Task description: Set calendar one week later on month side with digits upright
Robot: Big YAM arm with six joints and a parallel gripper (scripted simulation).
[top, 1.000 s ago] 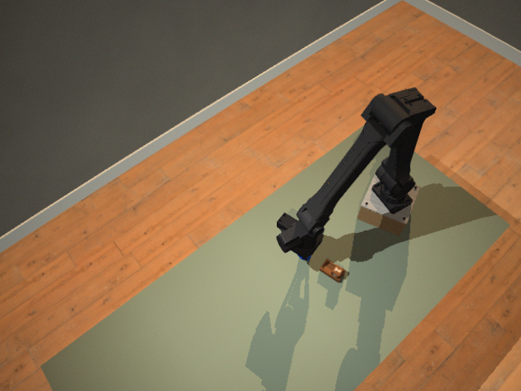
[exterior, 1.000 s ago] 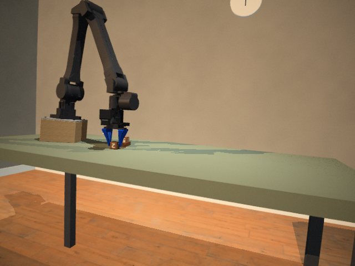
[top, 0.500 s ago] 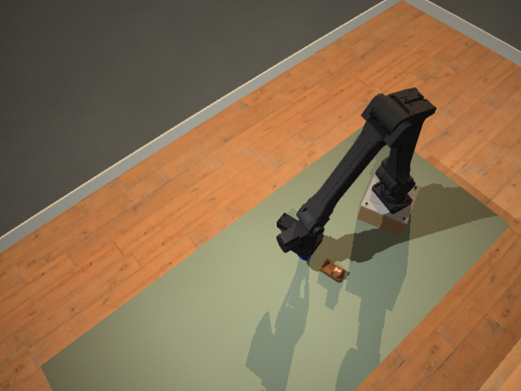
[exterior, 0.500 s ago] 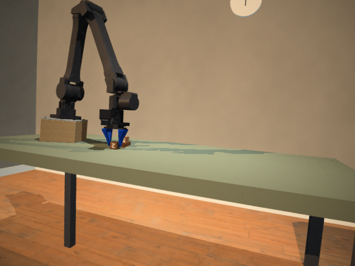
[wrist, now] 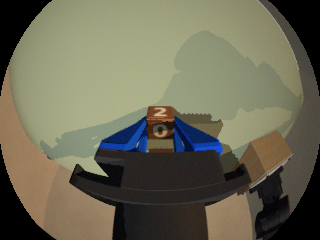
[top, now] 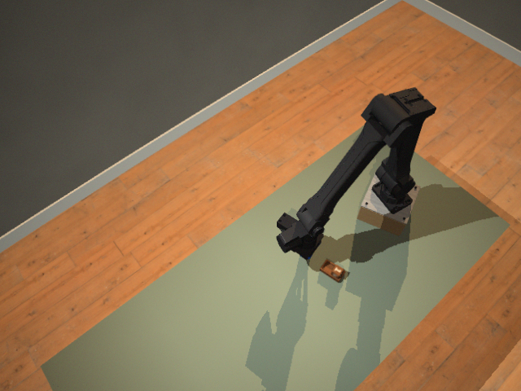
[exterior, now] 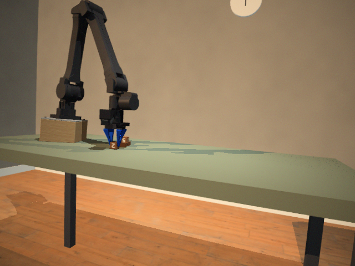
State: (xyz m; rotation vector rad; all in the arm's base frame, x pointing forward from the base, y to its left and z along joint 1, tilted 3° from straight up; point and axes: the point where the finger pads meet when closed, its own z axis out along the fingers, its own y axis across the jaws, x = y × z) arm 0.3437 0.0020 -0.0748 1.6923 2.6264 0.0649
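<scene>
The brown tray lies 10 cm to the left of my hand, 5 cm behind it and 1 cm below it. From my hand the other things lie so: brown digit cube: right at my hand.
</scene>
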